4 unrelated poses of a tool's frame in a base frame.
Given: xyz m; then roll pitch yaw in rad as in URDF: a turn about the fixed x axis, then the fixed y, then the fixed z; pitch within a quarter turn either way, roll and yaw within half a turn.
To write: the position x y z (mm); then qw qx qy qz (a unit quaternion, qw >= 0). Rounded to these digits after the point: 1 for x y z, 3 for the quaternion.
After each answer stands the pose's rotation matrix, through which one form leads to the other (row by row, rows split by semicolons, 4 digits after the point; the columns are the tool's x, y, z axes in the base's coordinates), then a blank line. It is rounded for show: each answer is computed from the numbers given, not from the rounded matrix.
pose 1, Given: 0.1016 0.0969 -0.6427 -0.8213 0.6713 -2.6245
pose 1, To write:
101.6 96.9 -642.7 0.348 0.196 0.442 -0.803
-0.6806 0.7326 -0.0065; -0.3871 -0.3671 -0.8458; -0.6220 -0.5732 0.5334

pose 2, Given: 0.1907 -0.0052 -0.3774 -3.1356 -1.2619 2.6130
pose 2, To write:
190.7 -5.2 -377.4 0.570 -0.209 -0.780 -0.152
-0.2625 0.4994 -0.8257; 0.1533 0.8664 0.4753; 0.9527 -0.0018 -0.3040

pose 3, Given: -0.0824 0.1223 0.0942 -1.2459 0.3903 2.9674
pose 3, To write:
-82.4 122.3 94.2 0.043 0.207 0.556 -0.804
-0.9108 0.2998 -0.2839; 0.1603 -0.3769 -0.9123; -0.3805 -0.8764 0.2952

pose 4, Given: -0.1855 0.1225 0.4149 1.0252 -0.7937 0.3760
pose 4, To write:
-185.5 122.5 414.9 0.754 0.507 -0.246 0.336
0.6522 -0.7574 -0.0302; 0.2575 0.2589 -0.9310; 0.7130 0.5994 0.3639

